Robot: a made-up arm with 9 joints. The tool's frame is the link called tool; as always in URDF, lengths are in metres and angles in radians. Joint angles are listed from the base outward. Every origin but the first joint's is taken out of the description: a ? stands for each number. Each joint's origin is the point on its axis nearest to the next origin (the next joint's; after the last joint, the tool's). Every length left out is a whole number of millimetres.
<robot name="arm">
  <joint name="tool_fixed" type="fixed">
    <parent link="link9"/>
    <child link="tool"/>
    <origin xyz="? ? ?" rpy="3.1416 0 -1.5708"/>
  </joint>
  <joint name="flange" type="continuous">
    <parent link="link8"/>
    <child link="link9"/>
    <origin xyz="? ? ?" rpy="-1.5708 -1.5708 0"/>
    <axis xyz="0 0 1"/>
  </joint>
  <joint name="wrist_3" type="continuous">
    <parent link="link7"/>
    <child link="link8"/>
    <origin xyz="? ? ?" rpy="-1.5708 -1.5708 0"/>
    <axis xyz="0 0 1"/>
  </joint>
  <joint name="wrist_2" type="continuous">
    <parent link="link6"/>
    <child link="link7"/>
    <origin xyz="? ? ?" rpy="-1.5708 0 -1.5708"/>
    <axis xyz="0 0 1"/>
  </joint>
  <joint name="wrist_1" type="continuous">
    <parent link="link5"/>
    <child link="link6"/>
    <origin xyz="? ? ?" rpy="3.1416 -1.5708 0"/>
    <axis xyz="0 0 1"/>
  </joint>
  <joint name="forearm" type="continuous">
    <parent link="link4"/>
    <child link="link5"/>
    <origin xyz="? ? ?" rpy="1.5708 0 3.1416"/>
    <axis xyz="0 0 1"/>
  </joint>
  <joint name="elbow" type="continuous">
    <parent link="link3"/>
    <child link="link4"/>
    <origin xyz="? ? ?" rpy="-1.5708 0 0"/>
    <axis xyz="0 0 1"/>
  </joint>
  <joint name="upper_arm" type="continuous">
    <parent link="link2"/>
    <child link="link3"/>
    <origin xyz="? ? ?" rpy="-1.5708 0 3.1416"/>
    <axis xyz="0 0 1"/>
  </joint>
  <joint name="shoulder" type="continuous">
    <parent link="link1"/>
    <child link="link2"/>
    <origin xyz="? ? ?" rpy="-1.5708 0 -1.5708"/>
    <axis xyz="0 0 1"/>
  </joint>
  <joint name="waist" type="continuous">
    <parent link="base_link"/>
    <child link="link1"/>
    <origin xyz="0.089 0 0.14" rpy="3.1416 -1.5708 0"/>
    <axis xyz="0 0 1"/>
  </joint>
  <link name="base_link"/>
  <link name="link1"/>
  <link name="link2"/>
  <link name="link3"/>
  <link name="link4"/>
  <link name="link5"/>
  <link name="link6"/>
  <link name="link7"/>
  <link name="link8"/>
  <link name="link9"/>
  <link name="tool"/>
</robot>
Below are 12 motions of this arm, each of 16 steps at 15 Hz.
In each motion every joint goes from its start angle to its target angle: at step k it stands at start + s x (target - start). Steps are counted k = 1, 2, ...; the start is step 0. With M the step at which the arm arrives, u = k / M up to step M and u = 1 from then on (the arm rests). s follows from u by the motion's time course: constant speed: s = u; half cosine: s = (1 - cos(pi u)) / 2; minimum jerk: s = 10 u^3 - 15 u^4 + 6 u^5.
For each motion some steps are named. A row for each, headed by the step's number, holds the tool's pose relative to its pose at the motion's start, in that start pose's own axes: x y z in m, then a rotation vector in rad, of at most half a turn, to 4 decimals.
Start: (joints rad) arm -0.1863 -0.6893 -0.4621 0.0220 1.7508 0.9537 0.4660 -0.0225 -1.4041
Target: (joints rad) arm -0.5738 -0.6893 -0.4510 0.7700 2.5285 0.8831 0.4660 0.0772 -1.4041
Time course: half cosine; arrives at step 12
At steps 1, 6, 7, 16:
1: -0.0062 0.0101 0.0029 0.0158 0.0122 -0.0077
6: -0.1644 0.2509 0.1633 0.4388 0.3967 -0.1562
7: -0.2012 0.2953 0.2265 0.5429 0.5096 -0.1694
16: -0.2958 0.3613 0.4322 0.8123 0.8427 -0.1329

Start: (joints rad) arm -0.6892 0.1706 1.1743 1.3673 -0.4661 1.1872 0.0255 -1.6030 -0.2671
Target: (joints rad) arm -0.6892 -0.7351 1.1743 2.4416 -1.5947 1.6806 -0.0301 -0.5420 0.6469
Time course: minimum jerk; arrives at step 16
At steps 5, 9, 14, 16:
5: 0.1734 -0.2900 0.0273 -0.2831 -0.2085 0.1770
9: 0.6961 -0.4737 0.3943 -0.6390 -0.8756 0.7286
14: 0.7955 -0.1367 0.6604 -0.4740 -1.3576 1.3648
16: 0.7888 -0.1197 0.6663 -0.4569 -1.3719 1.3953

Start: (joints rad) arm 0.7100 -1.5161 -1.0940 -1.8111 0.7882 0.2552 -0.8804 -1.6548 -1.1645
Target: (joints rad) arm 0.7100 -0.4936 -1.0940 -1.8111 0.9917 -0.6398 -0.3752 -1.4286 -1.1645
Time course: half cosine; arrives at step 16
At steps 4, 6, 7, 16:
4: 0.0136 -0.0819 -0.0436 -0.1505 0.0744 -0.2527
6: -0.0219 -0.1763 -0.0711 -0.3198 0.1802 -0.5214
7: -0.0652 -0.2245 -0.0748 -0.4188 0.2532 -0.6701
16: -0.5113 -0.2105 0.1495 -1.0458 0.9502 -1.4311

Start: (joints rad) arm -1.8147 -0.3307 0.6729 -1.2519 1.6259 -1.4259 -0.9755 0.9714 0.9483
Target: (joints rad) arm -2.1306 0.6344 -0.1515 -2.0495 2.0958 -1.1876 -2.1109 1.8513 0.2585
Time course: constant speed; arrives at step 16
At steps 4, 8, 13, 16:
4: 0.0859 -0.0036 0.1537 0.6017 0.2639 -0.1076
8: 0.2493 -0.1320 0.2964 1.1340 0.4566 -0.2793
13: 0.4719 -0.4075 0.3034 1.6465 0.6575 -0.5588
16: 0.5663 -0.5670 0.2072 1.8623 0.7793 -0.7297

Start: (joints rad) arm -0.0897 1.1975 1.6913 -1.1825 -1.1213 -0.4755 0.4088 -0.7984 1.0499
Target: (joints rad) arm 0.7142 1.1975 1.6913 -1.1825 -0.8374 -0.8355 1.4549 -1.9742 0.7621
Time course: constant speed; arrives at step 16
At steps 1, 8, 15, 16:
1: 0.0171 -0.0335 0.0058 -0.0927 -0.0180 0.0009
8: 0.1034 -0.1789 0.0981 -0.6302 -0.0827 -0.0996
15: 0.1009 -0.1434 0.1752 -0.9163 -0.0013 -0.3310
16: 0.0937 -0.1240 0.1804 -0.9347 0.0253 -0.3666

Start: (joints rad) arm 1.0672 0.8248 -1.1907 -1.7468 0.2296 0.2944 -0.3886 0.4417 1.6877
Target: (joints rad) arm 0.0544 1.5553 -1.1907 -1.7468 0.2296 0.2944 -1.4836 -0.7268 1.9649
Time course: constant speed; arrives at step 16
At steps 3, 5, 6, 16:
3: 0.0202 -0.0538 0.1606 -0.3964 0.0763 0.0385
5: 0.0434 -0.0548 0.2883 -0.6645 0.1025 0.0767
6: 0.0574 -0.0426 0.3556 -0.7990 0.1081 0.0999
16: 0.1654 0.5672 0.8701 -2.0937 -0.1047 0.5184

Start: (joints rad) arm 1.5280 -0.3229 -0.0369 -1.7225 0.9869 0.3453 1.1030 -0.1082 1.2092
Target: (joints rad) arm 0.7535 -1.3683 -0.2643 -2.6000 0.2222 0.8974 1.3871 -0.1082 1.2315
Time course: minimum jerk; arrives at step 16
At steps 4, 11, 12, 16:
4: 0.0903 -0.0108 0.0027 0.0237 -0.0122 0.1571
11: 0.5444 0.1402 0.1496 0.1799 -0.0243 1.2486
12: 0.5632 0.1666 0.1742 0.1981 -0.0114 1.3563
16: 0.5785 0.2010 0.2086 0.2238 0.0119 1.4961

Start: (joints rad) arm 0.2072 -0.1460 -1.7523 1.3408 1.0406 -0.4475 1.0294 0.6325 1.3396
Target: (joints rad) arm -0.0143 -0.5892 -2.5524 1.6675 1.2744 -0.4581 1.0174 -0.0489 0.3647
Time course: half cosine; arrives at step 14
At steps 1, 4, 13, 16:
1: 0.0068 -0.0070 0.0047 -0.0150 -0.0119 0.0168
4: 0.0908 -0.0990 0.0865 -0.2421 -0.1612 0.2318
13: 0.0573 -0.3923 0.6286 -1.4630 -0.3111 0.5737
16: 0.0504 -0.3954 0.6360 -1.4804 -0.3057 0.5693

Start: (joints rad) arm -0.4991 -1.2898 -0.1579 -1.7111 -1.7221 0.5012 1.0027 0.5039 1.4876
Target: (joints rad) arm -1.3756 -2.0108 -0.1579 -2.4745 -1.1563 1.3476 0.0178 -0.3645 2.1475
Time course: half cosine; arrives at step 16
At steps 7, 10, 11, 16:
7: -0.1976 -0.1848 0.3280 -0.8566 0.0070 -0.3486
10: -0.3883 -0.0535 0.6161 -1.4958 -0.0859 -0.7318
11: -0.4474 0.0374 0.6808 -1.6838 -0.1205 -0.8655
16: -0.5729 0.3549 0.7546 -2.1501 -0.1989 -1.2476

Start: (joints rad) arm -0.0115 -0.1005 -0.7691 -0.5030 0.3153 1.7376 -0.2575 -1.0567 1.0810
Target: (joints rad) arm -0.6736 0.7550 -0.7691 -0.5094 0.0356 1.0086 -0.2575 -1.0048 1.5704
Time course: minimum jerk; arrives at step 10
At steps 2, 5, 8, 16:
2: 0.0074 0.0012 -0.0297 0.0708 -0.0289 -0.0585
5: 0.0463 -0.0300 -0.2067 0.5440 -0.2487 -0.5779
8: 0.0064 -0.1753 -0.3212 0.8714 -0.5219 -1.1519
16: -0.0095 -0.2024 -0.3325 0.9016 -0.5657 -1.2251

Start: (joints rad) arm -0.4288 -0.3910 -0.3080 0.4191 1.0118 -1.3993 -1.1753 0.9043 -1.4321
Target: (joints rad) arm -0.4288 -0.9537 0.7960 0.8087 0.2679 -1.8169 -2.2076 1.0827 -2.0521
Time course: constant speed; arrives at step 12
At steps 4, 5, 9, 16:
4: 0.0031 -0.2029 0.2329 -0.5540 0.0625 -0.2837
5: 0.0082 -0.2299 0.3063 -0.7062 0.1017 -0.3140
9: 0.1202 -0.2325 0.5870 -1.3075 0.3493 -0.2702
16: 0.3113 -0.1649 0.6995 -1.6975 0.6168 -0.0750

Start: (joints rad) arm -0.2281 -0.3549 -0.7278 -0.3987 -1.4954 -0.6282 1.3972 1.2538 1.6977
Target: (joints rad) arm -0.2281 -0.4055 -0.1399 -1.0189 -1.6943 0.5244 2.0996 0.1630 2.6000
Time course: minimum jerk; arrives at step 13
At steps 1, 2, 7, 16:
1: -0.0023 -0.0047 0.0006 -0.0073 0.0055 -0.0017
2: -0.0157 -0.0326 0.0054 -0.0515 0.0384 -0.0117
7: -0.1118 -0.4477 0.2401 -0.7648 0.5827 0.0275
16: -0.0787 -0.5780 0.1772 -0.7874 0.7868 0.1886

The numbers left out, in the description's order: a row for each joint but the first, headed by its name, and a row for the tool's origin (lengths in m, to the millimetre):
tool: -0.036 -0.109 0
flange: 0.117 0.473 0
wrist_3: -0.108 -0.235 0
wrist_2: 0.075 0.001 0
wrist_1: -0.365 -0.11 0
forearm: 0.135 0.159 0
elbow: 0.009 -0.169 0
upper_arm: -0.397 -0.088 0
shoulder: 0.045 0.115 0

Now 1 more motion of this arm.
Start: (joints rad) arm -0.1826 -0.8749 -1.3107 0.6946 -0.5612 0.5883 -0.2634 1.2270 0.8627
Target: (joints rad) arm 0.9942 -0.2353 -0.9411 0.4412 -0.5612 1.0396 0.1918 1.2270 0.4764
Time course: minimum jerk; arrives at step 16
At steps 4, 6, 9, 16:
4: -0.0667 -0.0339 -0.0804 -0.0760 0.1908 0.0742
6: -0.2076 -0.1005 -0.1773 -0.1627 0.5219 0.1999
9: -0.5393 -0.2415 -0.2051 -0.1607 1.2140 0.4242
16: -0.8568 -0.3519 0.0043 0.1842 1.9687 0.5407

